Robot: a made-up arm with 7 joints. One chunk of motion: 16 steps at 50 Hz.
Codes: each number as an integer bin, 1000 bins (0 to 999) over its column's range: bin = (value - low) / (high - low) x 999, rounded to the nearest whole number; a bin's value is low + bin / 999 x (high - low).
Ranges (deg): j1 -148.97..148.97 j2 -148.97..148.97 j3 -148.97..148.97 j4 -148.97..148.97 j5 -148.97..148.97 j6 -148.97..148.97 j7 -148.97..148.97
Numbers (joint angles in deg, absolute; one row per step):
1: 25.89 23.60 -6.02 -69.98 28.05 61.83 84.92
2: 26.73 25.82 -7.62 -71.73 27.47 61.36 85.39
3: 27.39 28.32 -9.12 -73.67 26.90 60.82 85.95
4: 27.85 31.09 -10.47 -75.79 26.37 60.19 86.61
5: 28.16 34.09 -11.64 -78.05 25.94 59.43 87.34
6: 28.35 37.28 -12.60 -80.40 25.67 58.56 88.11
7: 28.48 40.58 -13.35 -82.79 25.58 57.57 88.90
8: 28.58 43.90 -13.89 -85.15 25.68 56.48 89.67
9: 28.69 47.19 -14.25 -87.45 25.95 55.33 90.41
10: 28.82 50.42 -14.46 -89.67 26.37 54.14 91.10
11: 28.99 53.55 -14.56 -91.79 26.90 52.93 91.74
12: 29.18 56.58 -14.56 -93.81 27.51 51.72 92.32
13: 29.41 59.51 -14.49 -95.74 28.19 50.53 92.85
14: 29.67 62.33 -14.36 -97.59 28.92 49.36 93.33
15: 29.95 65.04 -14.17 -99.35 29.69 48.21 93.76
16: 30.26 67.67 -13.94 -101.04 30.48 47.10 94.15
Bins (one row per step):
1: 586 579 479 265 594 707 784
2: 589 586 474 259 592 705 786
3: 591 594 469 252 590 703 788
4: 593 604 464 245 588 701 790
5: 594 614 460 238 586 699 792
6: 595 625 457 230 586 696 795
7: 595 636 455 222 585 693 798
8: 595 647 453 214 586 689 800
9: 596 658 452 206 587 685 803
10: 596 669 451 199 588 681 805
11: 597 679 451 192 590 677 807
12: 597 689 451 185 592 673 809
13: 598 699 451 178 594 669 811
14: 599 708 451 172 596 665 812
15: 600 718 452 166 599 661 814
16: 601 726 453 161 602 657 815

